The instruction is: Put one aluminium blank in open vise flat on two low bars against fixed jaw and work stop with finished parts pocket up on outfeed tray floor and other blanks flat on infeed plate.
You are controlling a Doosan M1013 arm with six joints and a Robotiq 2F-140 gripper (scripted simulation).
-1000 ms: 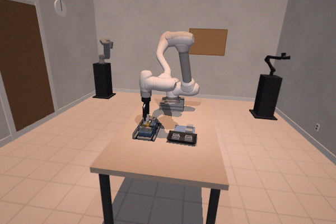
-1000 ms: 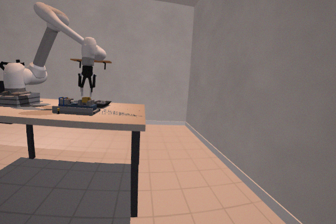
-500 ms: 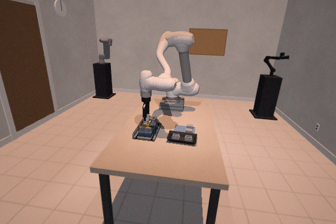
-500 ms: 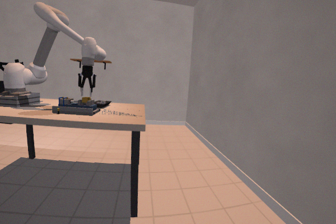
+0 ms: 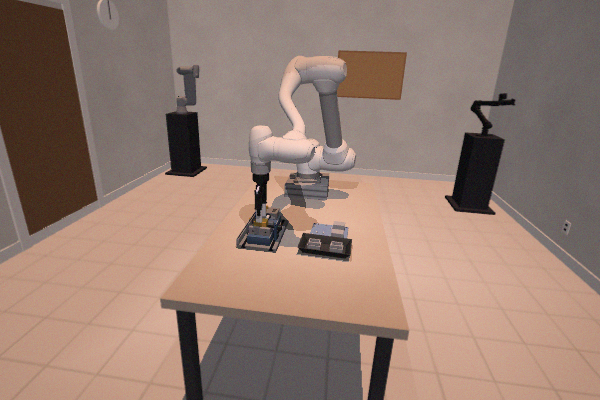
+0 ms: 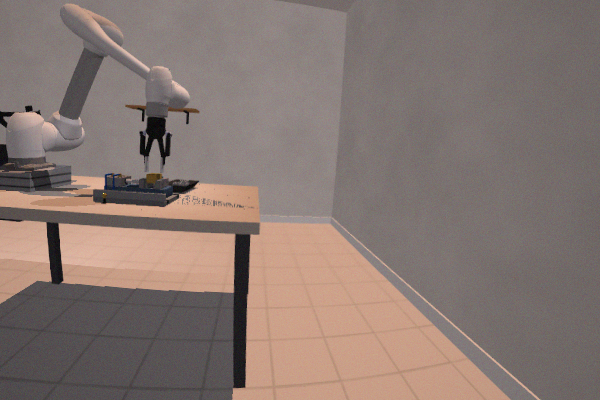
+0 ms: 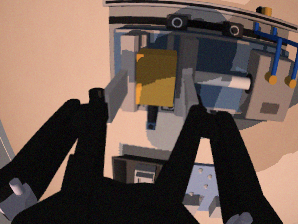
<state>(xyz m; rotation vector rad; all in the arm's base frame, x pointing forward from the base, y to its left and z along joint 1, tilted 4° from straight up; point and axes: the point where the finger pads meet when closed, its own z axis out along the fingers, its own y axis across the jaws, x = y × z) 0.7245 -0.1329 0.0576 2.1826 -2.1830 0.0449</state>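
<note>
The brass blank lies 50 mm below my hand. From my hand the other things lie so: vise 110 mm below, 70 mm behind; then piston rod 90 mm behind, 70 mm below; then vise plate 320 mm to the left, 150 mm below, 150 mm behind.
</note>
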